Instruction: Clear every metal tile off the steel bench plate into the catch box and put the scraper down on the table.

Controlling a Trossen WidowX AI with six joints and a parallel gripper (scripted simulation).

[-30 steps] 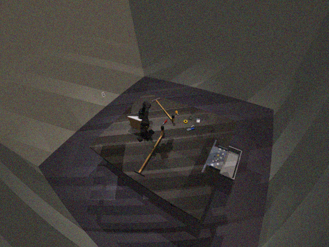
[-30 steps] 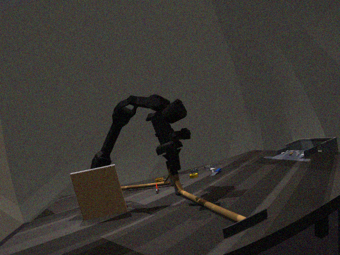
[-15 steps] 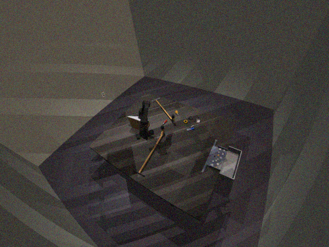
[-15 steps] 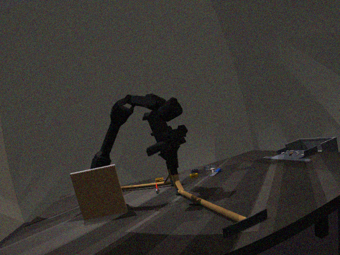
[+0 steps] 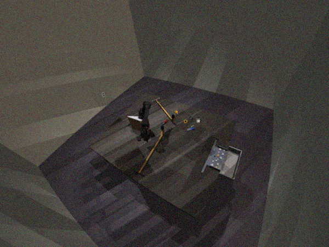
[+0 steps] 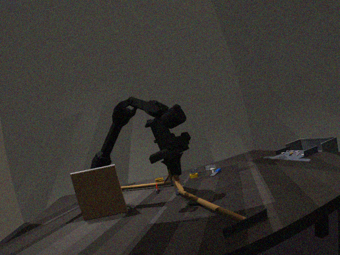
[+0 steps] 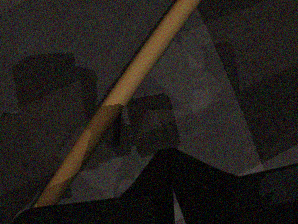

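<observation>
Now: the long scraper 60 mm ahead of my gripper tip, 10 mm to the right of it and 70 mm below it. The rest, counted from my gripper tip: red-handled tool 110 mm behind, 420 mm to the left, 120 mm below; then blue piece 240 mm ahead, 520 mm to the left, 130 mm below; then yellow ring 120 mm ahead, 590 mm to the left, 130 mm below.
</observation>
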